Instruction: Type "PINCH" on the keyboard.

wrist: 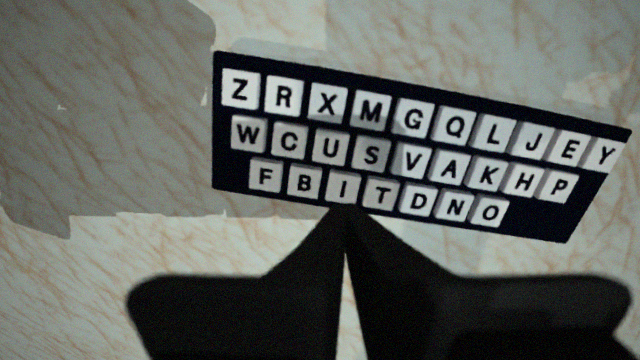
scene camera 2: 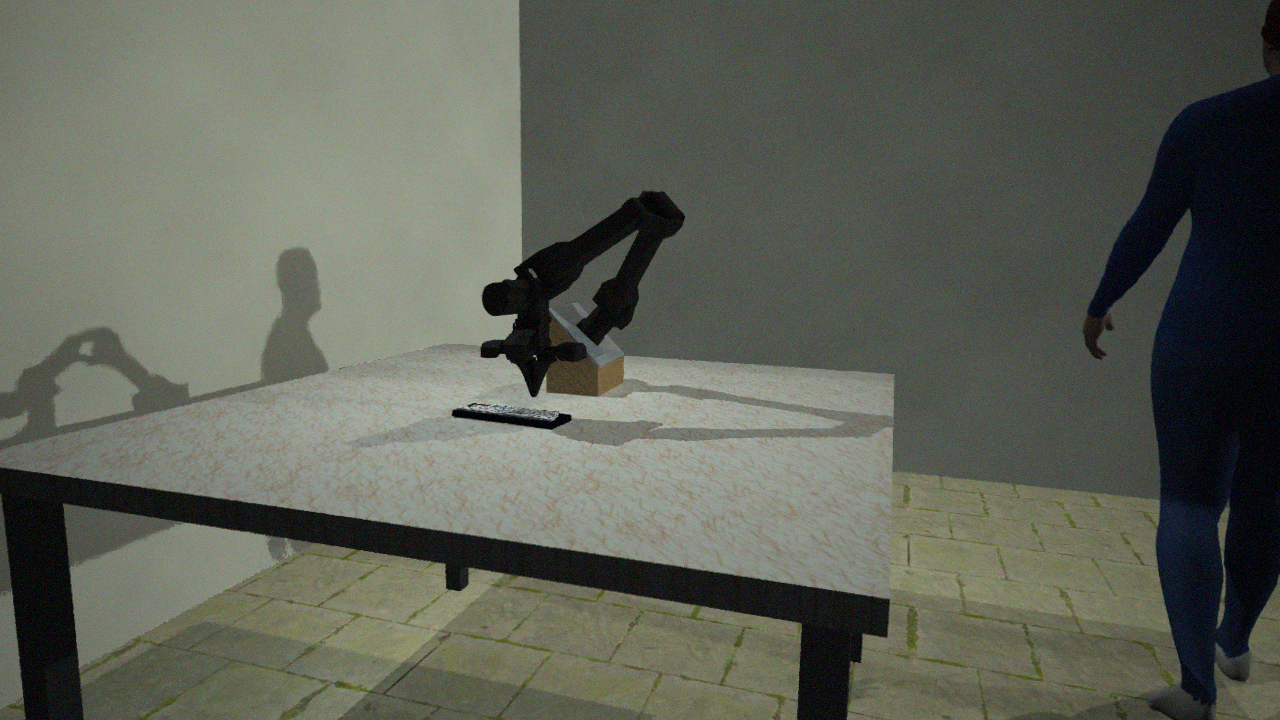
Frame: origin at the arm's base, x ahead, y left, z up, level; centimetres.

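Seen in the pictures: gripper, fingertip midpoint: (wrist: 343,213) (scene camera 2: 534,396); arm's base, link origin: (scene camera 2: 590,332).
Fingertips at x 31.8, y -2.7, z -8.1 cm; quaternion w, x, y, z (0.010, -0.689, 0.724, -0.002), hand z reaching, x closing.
Pixels of each thing's middle, then the offset from my fingertips to it. Level surfaces: height alone.
- dark keyboard, body centre: (wrist: 415,158) (scene camera 2: 511,414) dy -4.0, dx +1.2, dz -3.4 cm
- P key, body centre: (wrist: 555,185) dy -11.5, dx -0.4, dz -2.7 cm
- I key, body centre: (wrist: 342,187) dy -0.1, dx +0.0, dz -2.7 cm
- N key, body centre: (wrist: 453,205) dy -6.1, dx -1.3, dz -2.7 cm
- C key, body centre: (wrist: 289,140) dy +2.4, dx +2.7, dz -2.7 cm
- H key, body centre: (wrist: 521,179) dy -9.5, dx +0.0, dz -2.7 cm
- table, surface height: dz -4.2 cm
A dark keyboard (scene camera 2: 512,415) (wrist: 545,222) with white letter keys lies on the table. In the wrist view its rows read Z R X M G Q L J E Y, then W C U S V A K H P, then F B I T D N O. The P key (wrist: 559,188), I key (wrist: 343,187), N key (wrist: 455,207), C key (wrist: 289,141) and H key (wrist: 522,181) all show. My gripper (scene camera 2: 535,394) (wrist: 343,213) is shut and empty. In the scene view its tips are above the keyboard; in the wrist view they appear at its lower edge, just below I and T.
The arm stands at a brown block (scene camera 2: 572,378) with a grey sloped top, behind the keyboard. The table (scene camera 2: 716,501) has a pale veined top and dark edge. A person in blue (scene camera 2: 1226,295) stands to the right of the table. Shadows of the arm fall across the table.
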